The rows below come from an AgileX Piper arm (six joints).
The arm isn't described. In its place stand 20 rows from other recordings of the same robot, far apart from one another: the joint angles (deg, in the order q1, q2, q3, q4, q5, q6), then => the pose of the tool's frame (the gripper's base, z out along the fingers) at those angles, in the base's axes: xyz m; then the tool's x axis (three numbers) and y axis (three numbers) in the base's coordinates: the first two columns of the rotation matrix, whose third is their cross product.
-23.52 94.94 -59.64 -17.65 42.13 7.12 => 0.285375 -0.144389 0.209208 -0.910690 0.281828 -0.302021 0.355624 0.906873 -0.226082
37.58 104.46 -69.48 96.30 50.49 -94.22 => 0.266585 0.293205 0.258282 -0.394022 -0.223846 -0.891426 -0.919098 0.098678 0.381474
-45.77 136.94 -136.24 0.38 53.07 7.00 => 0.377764 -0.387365 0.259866 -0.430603 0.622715 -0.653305 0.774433 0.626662 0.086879
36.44 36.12 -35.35 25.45 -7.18 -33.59 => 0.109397 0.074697 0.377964 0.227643 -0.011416 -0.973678 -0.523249 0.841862 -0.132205
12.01 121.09 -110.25 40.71 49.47 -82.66 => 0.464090 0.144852 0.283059 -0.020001 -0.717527 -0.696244 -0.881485 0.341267 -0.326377
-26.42 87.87 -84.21 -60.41 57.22 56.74 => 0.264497 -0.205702 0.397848 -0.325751 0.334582 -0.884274 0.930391 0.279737 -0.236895
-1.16 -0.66 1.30 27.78 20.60 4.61 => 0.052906 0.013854 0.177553 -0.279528 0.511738 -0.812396 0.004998 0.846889 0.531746
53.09 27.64 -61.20 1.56 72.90 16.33 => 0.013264 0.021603 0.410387 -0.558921 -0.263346 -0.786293 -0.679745 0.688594 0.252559
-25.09 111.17 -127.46 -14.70 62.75 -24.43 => 0.381527 -0.201307 0.426124 -0.799460 -0.184207 -0.571779 0.178973 0.835561 -0.519429
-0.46 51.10 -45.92 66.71 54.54 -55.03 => 0.156774 0.066825 0.358732 -0.469805 -0.014819 -0.882646 -0.661026 0.668598 0.340619
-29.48 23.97 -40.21 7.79 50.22 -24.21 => 0.059308 -0.022639 0.340838 -0.529915 -0.076296 -0.844612 0.249472 0.937853 -0.241239
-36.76 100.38 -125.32 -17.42 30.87 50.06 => 0.300165 -0.241673 0.538380 0.412366 0.399176 -0.818909 0.583408 0.574687 0.573908
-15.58 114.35 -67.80 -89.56 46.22 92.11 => 0.368261 -0.170888 0.172341 -0.610306 0.204583 -0.765293 0.732634 0.513202 -0.447069
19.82 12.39 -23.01 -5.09 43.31 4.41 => 0.047548 0.011250 0.267929 -0.439060 -0.145251 -0.886639 -0.282336 0.959159 -0.017320
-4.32 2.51 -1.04 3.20 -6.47 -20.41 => 0.057894 -0.004947 0.227093 0.141019 -0.307705 -0.940974 0.129067 0.948074 -0.290684
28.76 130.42 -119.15 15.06 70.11 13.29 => 0.415263 0.253278 0.221888 -0.970574 -0.181338 -0.158440 -0.222571 0.926699 0.302806
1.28 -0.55 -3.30 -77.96 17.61 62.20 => 0.048803 -0.025841 0.226852 0.013471 -0.249995 -0.968153 0.286864 0.928506 -0.235766
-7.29 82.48 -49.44 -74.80 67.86 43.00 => 0.240484 -0.112768 0.273912 -0.944739 0.032975 -0.326161 0.311137 0.403568 -0.860422
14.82 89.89 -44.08 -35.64 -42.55 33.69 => 0.305641 0.117959 0.252258 -0.131260 0.062127 -0.989399 -0.604820 0.785749 0.129578
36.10 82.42 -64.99 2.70 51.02 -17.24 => 0.233417 0.174335 0.294179 -0.534890 -0.721420 -0.439825 -0.773633 0.627448 -0.088320
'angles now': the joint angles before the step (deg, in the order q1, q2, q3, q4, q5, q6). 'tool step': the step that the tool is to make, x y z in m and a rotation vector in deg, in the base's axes. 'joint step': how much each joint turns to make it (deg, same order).
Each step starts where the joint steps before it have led.
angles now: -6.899, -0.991, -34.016, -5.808, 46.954, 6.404
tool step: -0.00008, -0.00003, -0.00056, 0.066, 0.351, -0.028
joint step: 0.000, 0.000, -0.001, 0.000, 0.359, 0.000
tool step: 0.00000, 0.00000, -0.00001, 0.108, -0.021, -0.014
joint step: 0.000, -0.002, 0.002, 0.000, 0.000, 0.111
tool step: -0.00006, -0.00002, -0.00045, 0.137, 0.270, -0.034
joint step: -0.003, 0.002, -0.002, 0.003, 0.291, 0.083
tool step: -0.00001, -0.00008, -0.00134, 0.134, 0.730, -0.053
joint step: 0.004, -0.001, 0.055, -0.004, 0.691, 0.004
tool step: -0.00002, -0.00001, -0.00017, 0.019, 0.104, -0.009
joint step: 0.000, 0.000, 0.002, -0.001, 0.104, 0.000
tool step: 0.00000, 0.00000, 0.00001, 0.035, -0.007, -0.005
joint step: 0.000, 0.002, -0.002, 0.000, 0.000, 0.036
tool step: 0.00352, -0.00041, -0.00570, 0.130, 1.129, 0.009
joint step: -0.002, -0.002, 1.247, 0.003, -0.109, -0.002
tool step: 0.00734, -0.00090, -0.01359, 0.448, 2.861, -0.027
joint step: 0.000, 0.000, 2.795, 0.000, 0.107, 0.097
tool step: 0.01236, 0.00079, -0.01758, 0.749, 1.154, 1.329
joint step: -0.001, 0.000, 4.551, 1.696, -3.369, -0.663
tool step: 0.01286, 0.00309, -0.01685, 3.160, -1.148, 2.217
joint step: 0.005, 0.000, 4.909, 4.107, -5.675, -0.224
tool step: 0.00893, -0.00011, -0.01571, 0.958, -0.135, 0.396
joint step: -0.007, 0.000, 4.115, 1.055, -4.135, -0.009
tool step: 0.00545, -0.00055, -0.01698, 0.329, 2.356, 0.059
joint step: -0.001, -0.001, 3.363, 0.149, -0.983, -0.106
